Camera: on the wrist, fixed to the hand. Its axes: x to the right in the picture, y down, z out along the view.
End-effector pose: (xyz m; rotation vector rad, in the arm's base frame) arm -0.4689 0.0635 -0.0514 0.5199 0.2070 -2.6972
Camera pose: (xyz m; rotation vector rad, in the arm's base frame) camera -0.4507 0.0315 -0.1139 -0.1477 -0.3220 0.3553
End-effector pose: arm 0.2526 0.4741 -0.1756 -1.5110 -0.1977 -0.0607
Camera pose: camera 0.2835 0.4218 -0.2153 0.3876 -1.7841 -2.4886
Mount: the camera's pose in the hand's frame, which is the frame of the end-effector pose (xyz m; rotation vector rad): 0.0194 0.0409 -0.0567 0.1668 0.4367 -3.0906
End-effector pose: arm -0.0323 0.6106 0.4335 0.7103 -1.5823 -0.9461
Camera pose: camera 0.0205 0.6032 0.4827 -1.9741 -0.9150 1.2389
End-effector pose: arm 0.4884 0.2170 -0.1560 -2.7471 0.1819 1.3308
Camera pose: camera 0.5385 0.1680 -0.1371 -0.3048 -2.1026 -0.4080
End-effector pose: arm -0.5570 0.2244 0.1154 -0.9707 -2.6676 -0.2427
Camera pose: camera -0.5325 0.2526 0.1776 2.8145 -0.9799 -0.4298
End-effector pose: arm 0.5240 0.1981 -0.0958 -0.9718 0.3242 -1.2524
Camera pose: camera 0.5179 0.1556 -0.1543 0.0752 0.8586 1.7914
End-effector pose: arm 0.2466 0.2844 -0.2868 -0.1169 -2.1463 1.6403
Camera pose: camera 0.2432 0.3537 -0.3079 1.5487 0.0314 -0.3891
